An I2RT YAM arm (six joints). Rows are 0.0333 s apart.
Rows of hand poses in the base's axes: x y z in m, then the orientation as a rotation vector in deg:
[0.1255, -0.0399, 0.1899, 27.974, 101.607, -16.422]
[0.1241, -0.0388, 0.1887, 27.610, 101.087, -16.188]
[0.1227, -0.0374, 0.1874, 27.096, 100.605, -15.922]
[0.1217, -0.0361, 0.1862, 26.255, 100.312, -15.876]
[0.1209, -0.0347, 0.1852, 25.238, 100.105, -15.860]
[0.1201, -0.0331, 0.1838, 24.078, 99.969, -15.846]
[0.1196, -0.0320, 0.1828, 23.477, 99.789, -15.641]
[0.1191, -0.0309, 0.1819, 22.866, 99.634, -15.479]
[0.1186, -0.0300, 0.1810, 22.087, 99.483, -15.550]
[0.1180, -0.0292, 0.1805, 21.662, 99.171, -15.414]
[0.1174, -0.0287, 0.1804, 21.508, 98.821, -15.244]
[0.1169, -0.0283, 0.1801, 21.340, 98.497, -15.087]
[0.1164, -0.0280, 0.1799, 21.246, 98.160, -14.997]
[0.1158, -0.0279, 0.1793, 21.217, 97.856, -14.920]
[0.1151, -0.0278, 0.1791, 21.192, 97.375, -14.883]
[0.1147, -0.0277, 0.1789, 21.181, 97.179, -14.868]
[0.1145, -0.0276, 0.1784, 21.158, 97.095, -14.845]
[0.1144, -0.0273, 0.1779, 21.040, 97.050, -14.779]
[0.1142, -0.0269, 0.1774, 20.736, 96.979, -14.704]
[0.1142, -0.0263, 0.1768, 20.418, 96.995, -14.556]
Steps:
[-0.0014, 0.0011, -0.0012, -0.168, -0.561, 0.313]
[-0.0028, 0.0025, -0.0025, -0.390, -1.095, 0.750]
[-0.0038, 0.0038, -0.0037, -0.889, -1.395, 1.315]
[-0.0046, 0.0052, -0.0047, -1.485, -1.603, 1.994]
[-0.0054, 0.0068, -0.0061, -2.144, -1.738, 2.779]
[-0.0059, 0.0079, -0.0071, -2.384, -1.960, 3.279]
[-0.0064, 0.0090, -0.0080, -2.651, -2.146, 3.767]
[-0.0069, 0.0099, -0.0089, -3.160, -2.266, 4.246]
[-0.0075, 0.0107, -0.0094, -3.379, -2.595, 4.578]
[-0.0081, 0.0112, -0.0095, -3.436, -2.971, 4.738]
[-0.0086, 0.0116, -0.0098, -3.503, -3.319, 4.905]
[-0.0091, 0.0119, -0.0100, -3.575, -3.664, 4.983]
[-0.0097, 0.0120, -0.0106, -3.613, -3.974, 5.013]
[-0.0104, 0.0121, -0.0108, -3.716, -4.445, 5.001]
[-0.0108, 0.0122, -0.0110, -3.758, -4.636, 4.997]
[-0.0110, 0.0123, -0.0115, -3.776, -4.722, 5.016]
[-0.0111, 0.0126, -0.0120, -3.808, -4.781, 5.129]
[-0.0113, 0.0130, -0.0125, -3.944, -4.863, 5.371]
[-0.0113, 0.0136, -0.0131, -4.019, -4.880, 5.671]

